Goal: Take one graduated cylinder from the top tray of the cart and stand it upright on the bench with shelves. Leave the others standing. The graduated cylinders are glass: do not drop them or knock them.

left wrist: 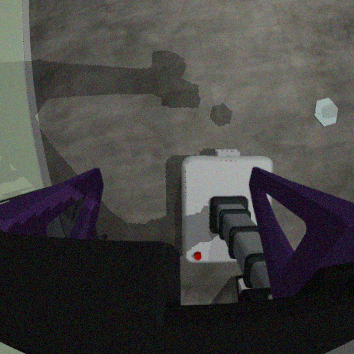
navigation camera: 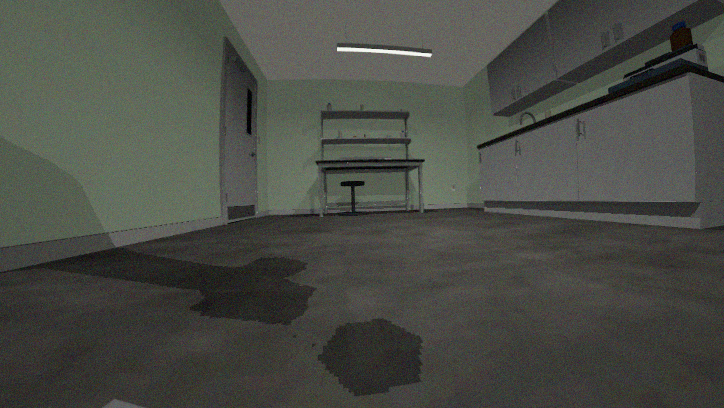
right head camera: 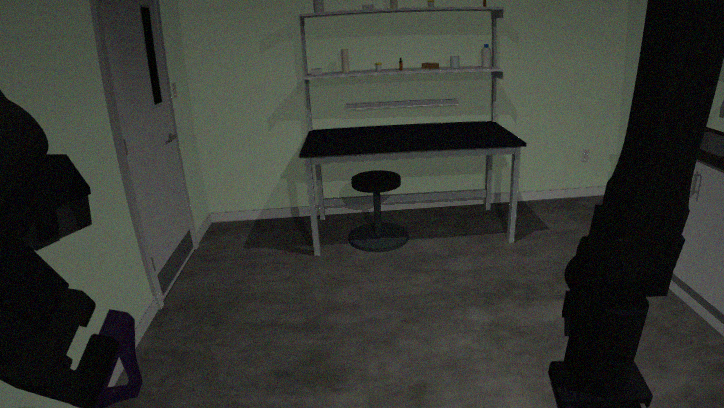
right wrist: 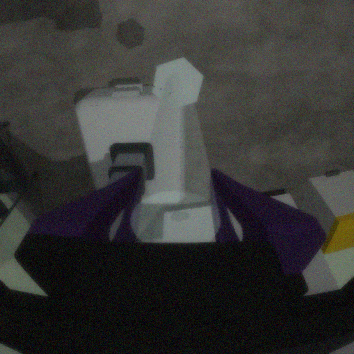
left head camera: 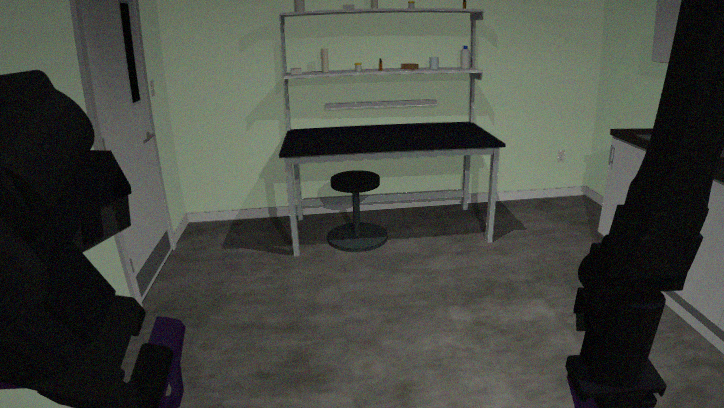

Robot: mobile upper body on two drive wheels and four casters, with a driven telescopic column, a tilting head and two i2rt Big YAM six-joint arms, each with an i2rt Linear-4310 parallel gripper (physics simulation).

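Places are measured from the left arm's base along level axes (x back, y right, z up), in millimetres.
Pixels of known places: left gripper, fingertip midpoint: (left wrist: 175,175) (right head camera: 90,377) (left head camera: 123,387); right gripper, fingertip midpoint: (right wrist: 175,177).
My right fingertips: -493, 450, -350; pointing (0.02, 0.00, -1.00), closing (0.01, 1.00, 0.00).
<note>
Behind a point stands the place of what it marks, as x, y, z.
The bench with shelves (left head camera: 392,139) (right head camera: 412,139) (navigation camera: 371,164) @(-3038, 182, -709) stands against the far wall, with a black top and two shelves above it. My right gripper (right wrist: 175,177) @(-493, 450, -350) is shut on a clear graduated cylinder (right wrist: 180,82) @(-509, 457, -541) (left wrist: 326,112) @(-477, 432, -611), whose pale hexagonal base points toward the floor and hangs free in the air. In both head cameras the right fingers are mostly cut off at the bottom edge, and the cylinder does not show. My left gripper (left wrist: 175,175) @(-345, -8, -137) is wide open and empty, above the robot's white base. The cart and the other cylinders do not show.
A round black stool (left head camera: 354,180) (right head camera: 375,180) (navigation camera: 353,183) stands at the bench's front, left of its middle. Small bottles and jars stand on the shelves. A door (left head camera: 108,76) @(-2432, -1433, -26) is at the left. White cabinets (navigation camera: 628,152) @(-1498, 1936, -930) with a dark counter run along the right wall.
</note>
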